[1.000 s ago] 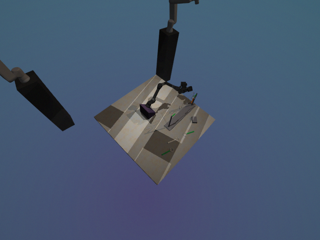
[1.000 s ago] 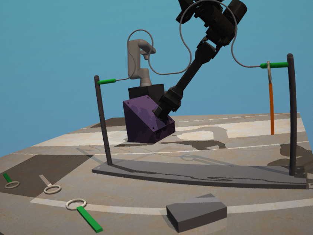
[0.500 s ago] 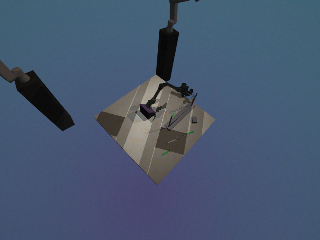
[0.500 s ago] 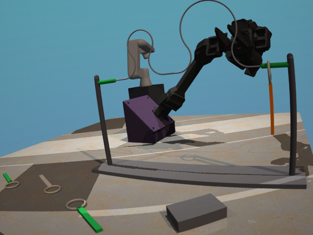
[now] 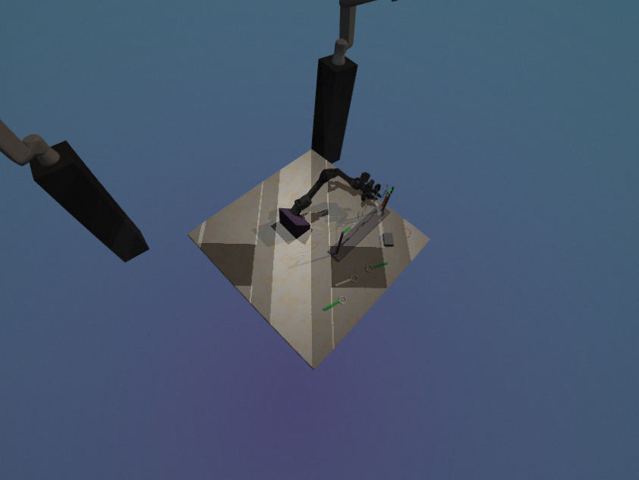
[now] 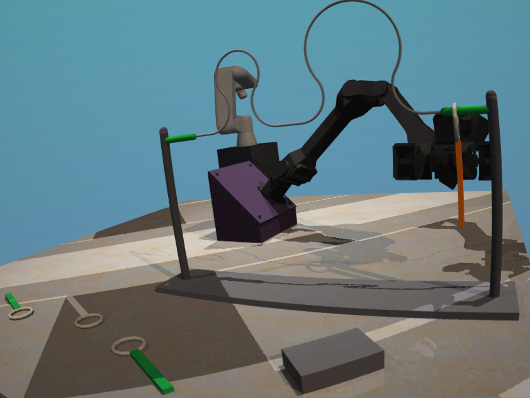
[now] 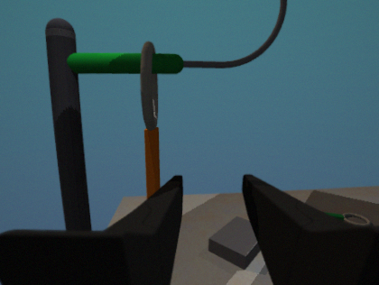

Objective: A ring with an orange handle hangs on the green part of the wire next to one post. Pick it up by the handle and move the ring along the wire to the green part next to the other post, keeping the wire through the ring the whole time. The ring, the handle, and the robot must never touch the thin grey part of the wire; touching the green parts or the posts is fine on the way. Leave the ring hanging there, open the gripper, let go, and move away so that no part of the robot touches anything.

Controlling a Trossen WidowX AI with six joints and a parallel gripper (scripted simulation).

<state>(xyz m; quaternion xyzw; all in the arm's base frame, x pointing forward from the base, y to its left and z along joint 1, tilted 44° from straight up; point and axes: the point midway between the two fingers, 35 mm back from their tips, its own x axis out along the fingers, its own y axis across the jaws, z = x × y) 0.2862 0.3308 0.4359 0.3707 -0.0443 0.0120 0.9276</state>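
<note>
Now: gripper tip 30 mm short of the ring with orange handle, 40 mm to the right of it and 10 mm below it. Also, from my gripper tip: green-handled ring: 340 mm ahead, 300 mm to the right, 210 mm below; then grey block: 240 mm ahead, 60 mm to the right, 200 mm below; then white-handled ring: 310 mm ahead, 520 mm to the right, 210 mm below.
</note>
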